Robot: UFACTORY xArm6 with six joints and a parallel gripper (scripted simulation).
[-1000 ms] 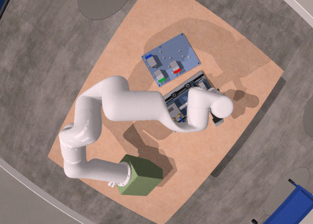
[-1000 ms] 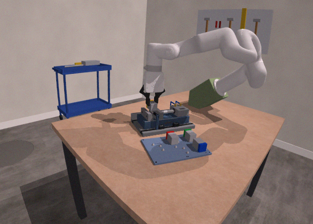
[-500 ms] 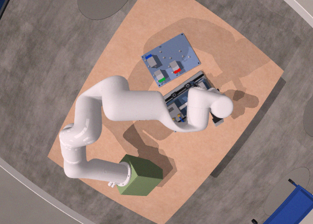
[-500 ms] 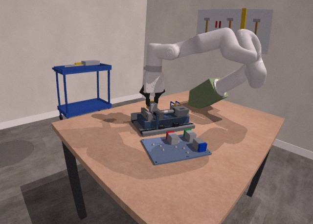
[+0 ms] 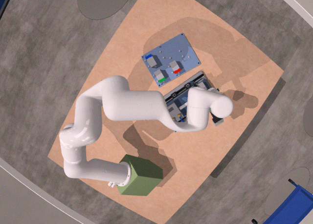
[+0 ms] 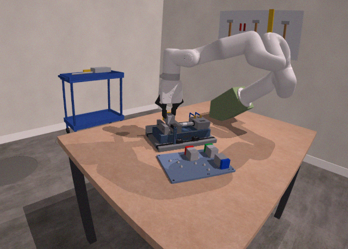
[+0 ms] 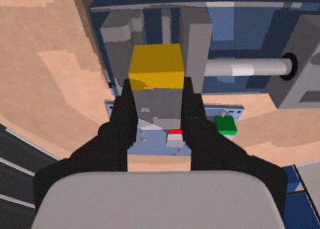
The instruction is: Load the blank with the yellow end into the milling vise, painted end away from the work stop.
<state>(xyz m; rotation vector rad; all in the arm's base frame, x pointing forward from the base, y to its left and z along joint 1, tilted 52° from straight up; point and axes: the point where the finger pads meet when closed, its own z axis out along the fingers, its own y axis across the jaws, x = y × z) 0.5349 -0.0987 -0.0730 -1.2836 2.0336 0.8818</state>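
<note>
My gripper is now 20 mm above the yellow-ended blank. From my hand the other things lie so: hosed block: 150 mm behind, 70 mm to the left, 60 mm below; fixed jaw: 60 mm below, 30 mm ahead, 10 mm to the right; moving jaw: 60 mm below, 30 mm behind, 20 mm to the left.
</note>
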